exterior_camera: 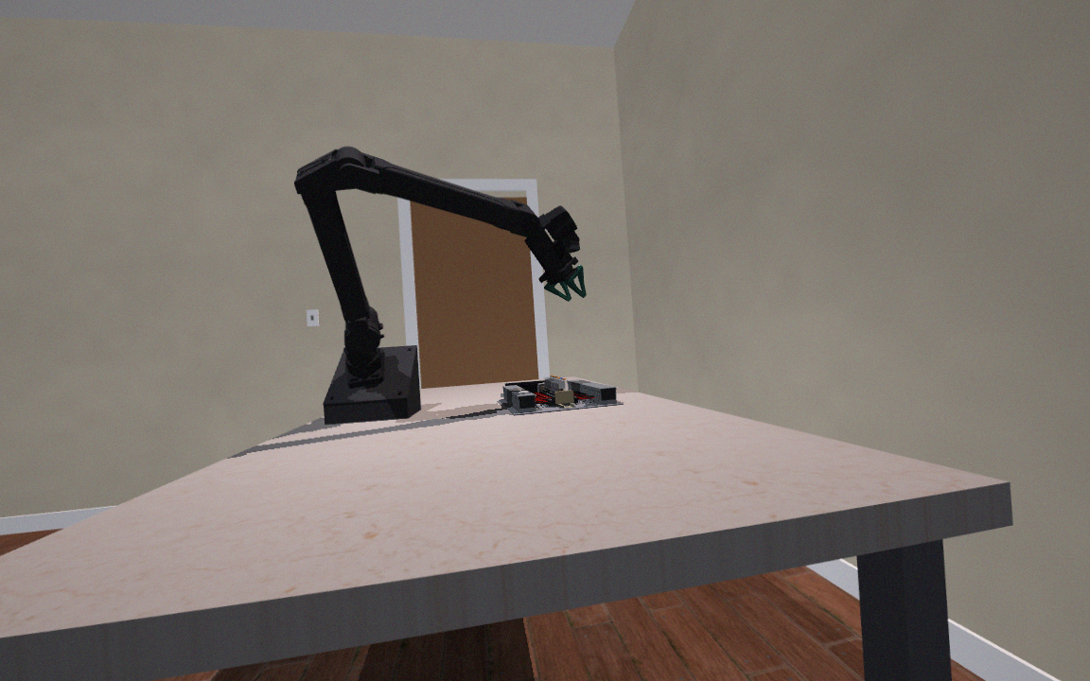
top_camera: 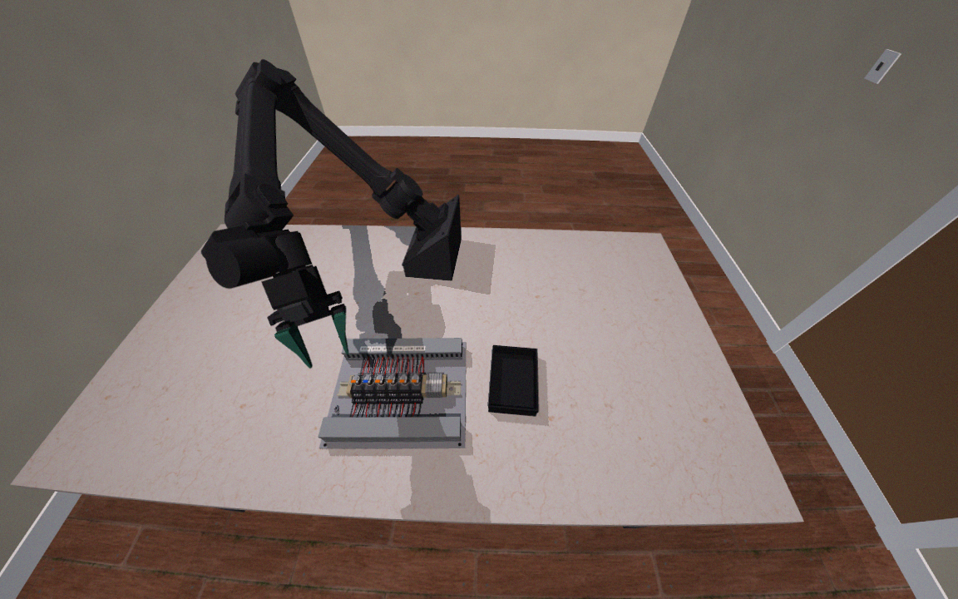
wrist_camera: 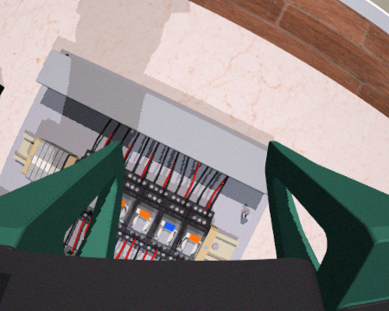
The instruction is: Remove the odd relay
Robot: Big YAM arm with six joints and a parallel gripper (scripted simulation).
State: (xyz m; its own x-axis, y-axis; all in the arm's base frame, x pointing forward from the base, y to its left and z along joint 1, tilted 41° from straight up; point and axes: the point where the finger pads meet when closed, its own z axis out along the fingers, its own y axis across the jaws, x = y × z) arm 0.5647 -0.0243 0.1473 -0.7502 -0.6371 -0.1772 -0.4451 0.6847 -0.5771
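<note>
The clear-cased relay is 230 mm below my hand, 70 mm behind it and 10 mm to the right of it. The rest, counted from my hand: black tray 330 mm to the left, 270 mm below, 80 mm behind.
</note>
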